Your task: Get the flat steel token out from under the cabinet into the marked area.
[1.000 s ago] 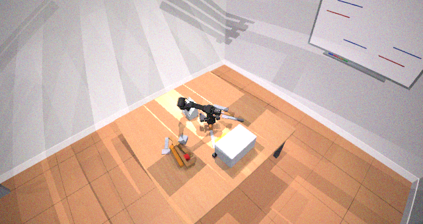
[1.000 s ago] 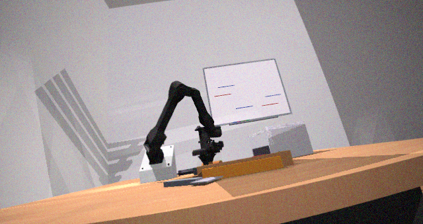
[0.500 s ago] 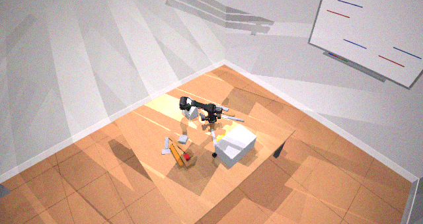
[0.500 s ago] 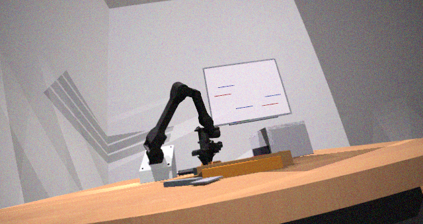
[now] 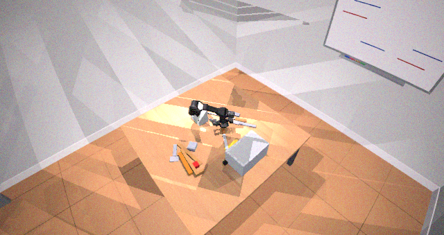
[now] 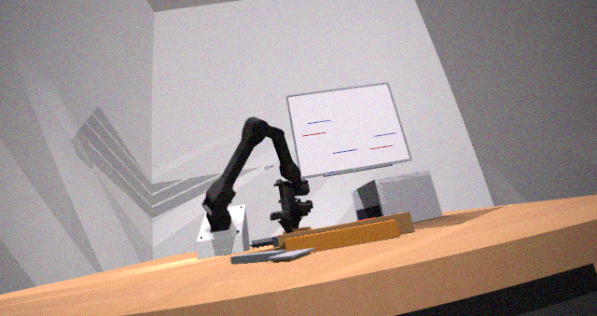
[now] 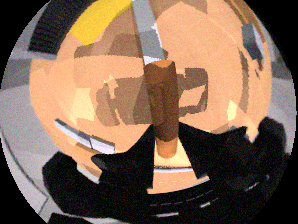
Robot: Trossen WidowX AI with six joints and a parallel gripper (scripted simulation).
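Now: gripper tip 90 mm past the grey bar and 190 mm to the right of it. From my gripper tip the other things lie so: thin wooden stick: 50 mm ahead, 400 mm to the right; then red block: 190 mm ahead, 420 mm to the right, 10 mm above; then grey block: 10 mm ahead, 340 mm to the right, 10 mm above.
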